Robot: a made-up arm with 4 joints. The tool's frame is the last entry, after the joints. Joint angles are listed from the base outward.
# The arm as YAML. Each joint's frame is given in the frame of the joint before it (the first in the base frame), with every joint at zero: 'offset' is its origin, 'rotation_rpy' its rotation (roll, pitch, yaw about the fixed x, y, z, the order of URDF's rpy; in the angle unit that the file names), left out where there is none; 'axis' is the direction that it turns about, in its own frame. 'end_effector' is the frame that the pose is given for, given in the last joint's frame.
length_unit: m
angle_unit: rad
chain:
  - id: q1
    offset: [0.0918, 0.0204, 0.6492]
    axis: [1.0, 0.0, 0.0]
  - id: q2
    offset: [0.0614, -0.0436, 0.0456]
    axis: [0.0, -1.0, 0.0]
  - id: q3
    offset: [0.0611, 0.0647, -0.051]
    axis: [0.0, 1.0, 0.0]
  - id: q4
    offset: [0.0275, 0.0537, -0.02]
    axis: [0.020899, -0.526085, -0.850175]
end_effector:
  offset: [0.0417, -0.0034, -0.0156]
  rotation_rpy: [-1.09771, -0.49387, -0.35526]
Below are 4 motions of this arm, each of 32 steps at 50 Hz.
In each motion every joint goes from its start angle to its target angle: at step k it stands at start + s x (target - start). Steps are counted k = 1, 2, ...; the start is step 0. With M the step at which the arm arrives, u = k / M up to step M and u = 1 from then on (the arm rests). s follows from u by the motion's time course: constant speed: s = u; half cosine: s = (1 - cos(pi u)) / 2; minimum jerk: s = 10 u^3 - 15 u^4 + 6 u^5.
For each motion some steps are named. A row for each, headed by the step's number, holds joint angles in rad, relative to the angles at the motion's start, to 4 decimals.
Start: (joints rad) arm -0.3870 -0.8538 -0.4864 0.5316
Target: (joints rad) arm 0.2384 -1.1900 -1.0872 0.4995
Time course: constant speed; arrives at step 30
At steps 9, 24, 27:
9: 0.1876 -0.1009 -0.1802 -0.0096
24: 0.5003 -0.2690 -0.4806 -0.0257
27: 0.5629 -0.3026 -0.5407 -0.0289

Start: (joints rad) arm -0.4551 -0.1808 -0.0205 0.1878
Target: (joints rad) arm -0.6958 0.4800 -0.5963 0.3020
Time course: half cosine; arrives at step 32
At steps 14, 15, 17, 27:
14: -0.0969 0.2659 -0.2317 0.0460
15: -0.1086 0.2980 -0.2597 0.0515
17: -0.1321 0.3628 -0.3161 0.0627
27: -0.2265 0.6218 -0.5418 0.1075

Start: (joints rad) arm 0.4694 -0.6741 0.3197 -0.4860
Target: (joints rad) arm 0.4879 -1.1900 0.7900 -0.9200
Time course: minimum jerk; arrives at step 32
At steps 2, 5, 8, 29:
2: 0.0000 -0.0011 0.0010 -0.0010
5: 0.0006 -0.0154 0.0140 -0.0129
8: 0.0019 -0.0534 0.0487 -0.0449
29: 0.0184 -0.5122 0.4669 -0.4309

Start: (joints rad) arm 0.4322 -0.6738 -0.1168 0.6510
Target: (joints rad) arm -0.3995 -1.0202 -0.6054 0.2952
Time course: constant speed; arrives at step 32
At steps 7, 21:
7: -0.1819 -0.0758 -0.1069 -0.0778
21: -0.5458 -0.2273 -0.3206 -0.2335

